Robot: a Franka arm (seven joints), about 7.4 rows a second.
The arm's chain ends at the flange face. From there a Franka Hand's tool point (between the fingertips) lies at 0.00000 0.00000 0.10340 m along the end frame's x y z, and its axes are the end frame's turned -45 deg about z.
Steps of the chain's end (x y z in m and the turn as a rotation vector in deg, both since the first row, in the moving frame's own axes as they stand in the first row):
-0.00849, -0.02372, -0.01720, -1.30, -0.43, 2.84
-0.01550, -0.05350, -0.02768, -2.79, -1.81, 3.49
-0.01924, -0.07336, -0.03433, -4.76, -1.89, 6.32
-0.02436, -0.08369, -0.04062, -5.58, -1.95, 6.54
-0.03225, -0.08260, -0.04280, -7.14, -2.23, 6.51
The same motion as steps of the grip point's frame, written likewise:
0.00854, -0.02172, -0.01723, -0.62, -1.22, 2.84
0.02097, -0.04772, -0.02785, -0.69, -3.25, 3.49
0.02961, -0.06230, -0.03474, -2.03, -4.70, 6.32
0.03212, -0.07234, -0.04117, -2.57, -5.32, 6.54
0.02335, -0.07565, -0.04368, -3.47, -6.63, 6.51

